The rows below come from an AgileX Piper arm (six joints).
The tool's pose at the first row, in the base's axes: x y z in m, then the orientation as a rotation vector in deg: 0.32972 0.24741 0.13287 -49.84 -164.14 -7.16
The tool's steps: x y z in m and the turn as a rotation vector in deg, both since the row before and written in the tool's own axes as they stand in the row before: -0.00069 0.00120 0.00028 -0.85 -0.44 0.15; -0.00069 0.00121 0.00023 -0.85 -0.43 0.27; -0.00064 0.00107 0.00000 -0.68 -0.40 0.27; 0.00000 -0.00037 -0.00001 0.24 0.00 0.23; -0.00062 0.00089 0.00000 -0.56 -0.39 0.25; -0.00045 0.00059 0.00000 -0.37 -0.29 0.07
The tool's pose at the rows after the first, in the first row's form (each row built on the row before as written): 0.33092 0.24806 0.13253 -50.35 -164.63 -8.20; 0.33214 0.24871 0.13226 -51.02 -165.04 -9.24; 0.33327 0.24923 0.13224 -51.66 -165.39 -10.05; 0.33306 0.24893 0.13222 -51.95 -165.23 -9.68; 0.33408 0.24931 0.13220 -52.54 -165.56 -10.32; 0.33479 0.24953 0.13219 -52.80 -165.85 -10.74
